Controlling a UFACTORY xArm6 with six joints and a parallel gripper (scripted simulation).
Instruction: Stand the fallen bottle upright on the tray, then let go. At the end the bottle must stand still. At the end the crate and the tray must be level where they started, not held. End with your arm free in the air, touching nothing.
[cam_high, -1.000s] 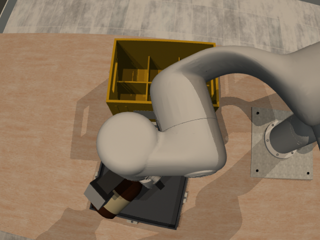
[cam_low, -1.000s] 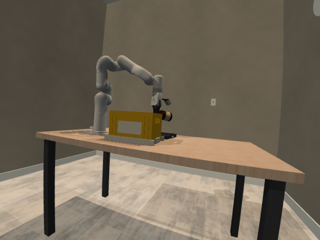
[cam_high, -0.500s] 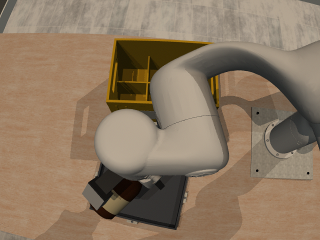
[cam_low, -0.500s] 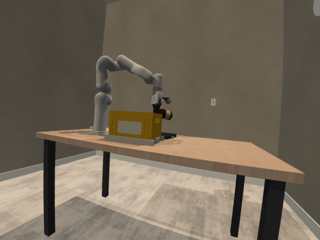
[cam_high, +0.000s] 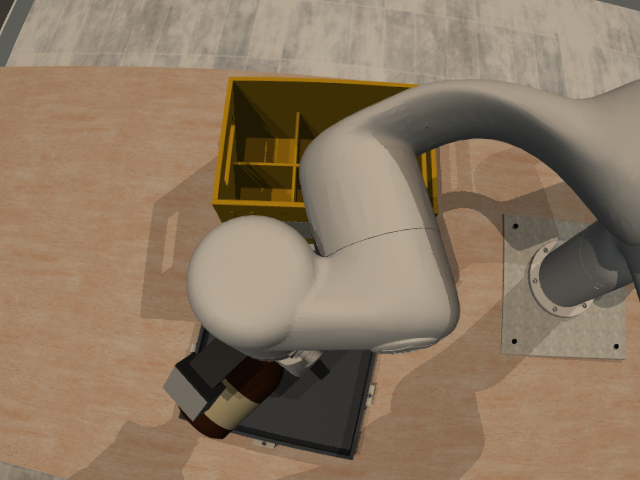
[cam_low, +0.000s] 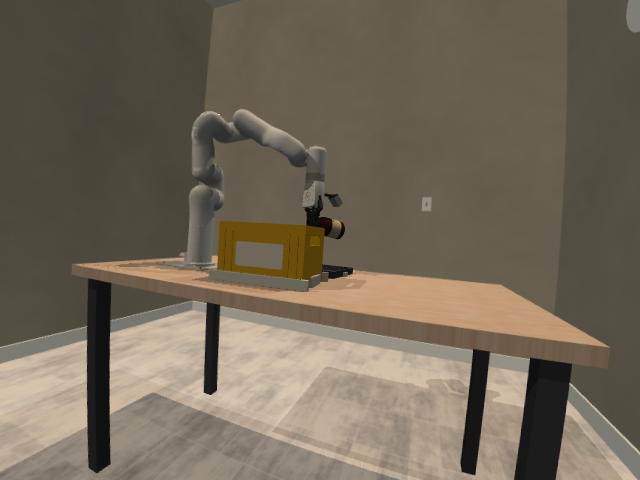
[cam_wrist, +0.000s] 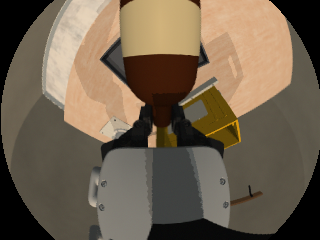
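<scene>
The brown bottle is 4 cm to the left of my hand, 4 cm ahead of it and 2 cm below it. Also, from my hand: yellow crate: 24 cm to the right, 12 cm below, 7 cm behind; then dark tray: 19 cm below, 4 cm to the left, 2 cm ahead.
</scene>
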